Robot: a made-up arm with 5 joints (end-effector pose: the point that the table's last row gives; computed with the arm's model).
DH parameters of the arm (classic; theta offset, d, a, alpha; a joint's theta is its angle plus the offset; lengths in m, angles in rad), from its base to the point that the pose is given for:
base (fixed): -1.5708 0.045 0 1.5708
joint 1: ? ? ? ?
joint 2: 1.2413 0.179 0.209 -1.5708
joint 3: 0 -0.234 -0.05 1.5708
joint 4: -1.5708 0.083 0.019 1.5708
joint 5: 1.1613 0 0.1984 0
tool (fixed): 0.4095 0.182 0 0
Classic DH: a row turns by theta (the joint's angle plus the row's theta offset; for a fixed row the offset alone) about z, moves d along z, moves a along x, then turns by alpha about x.
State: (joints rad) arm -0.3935 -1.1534 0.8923 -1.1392 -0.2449
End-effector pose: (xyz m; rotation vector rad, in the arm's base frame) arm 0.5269 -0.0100 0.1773 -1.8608 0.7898 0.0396
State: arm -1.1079 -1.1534 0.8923 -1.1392 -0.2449
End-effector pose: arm 0.5269 -0.0943 0.1384 -1.1818 0.6599 0.2847
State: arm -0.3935 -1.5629 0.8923 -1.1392 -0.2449
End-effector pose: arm 0.5269 -0.0225 0.2861 -2.2451 0.8436 -0.1315
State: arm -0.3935 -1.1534 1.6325 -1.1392 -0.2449
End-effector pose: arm 0.4168 -0.1665 0.0126 -1.6102 1.6151 0.2204
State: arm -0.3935 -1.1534 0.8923 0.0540 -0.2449
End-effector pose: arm 0.5044 -0.2082 0.3407 -0.7623 0.7565 -0.5813
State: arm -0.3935 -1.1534 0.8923 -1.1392 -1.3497
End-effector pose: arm 0.4572 0.1010 0.3391 -2.0608 -0.3136 -0.6509
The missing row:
joint 1: -0.3295 0 -0.3276 3.1416
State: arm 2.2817 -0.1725 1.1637 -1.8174 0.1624
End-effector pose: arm 0.3533 -0.3655 0.1022 1.6477 -1.4396 0.5179
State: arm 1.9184 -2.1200 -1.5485 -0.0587 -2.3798
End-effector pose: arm -0.0601 0.4277 -0.3337 -1.2252 -1.1848 1.3292
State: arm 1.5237 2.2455 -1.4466 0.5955 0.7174
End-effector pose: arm -0.0093 -0.1648 -0.3926 0.4641 -1.8300 0.3967
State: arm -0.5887 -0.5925 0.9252 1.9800 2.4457
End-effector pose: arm 0.2735 -0.2655 0.1768 1.1616 -1.4851 0.8048
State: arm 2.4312 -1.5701 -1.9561 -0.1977 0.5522
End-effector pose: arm -0.1360 -0.0156 -0.3578 0.9509 -0.9515 -1.6502
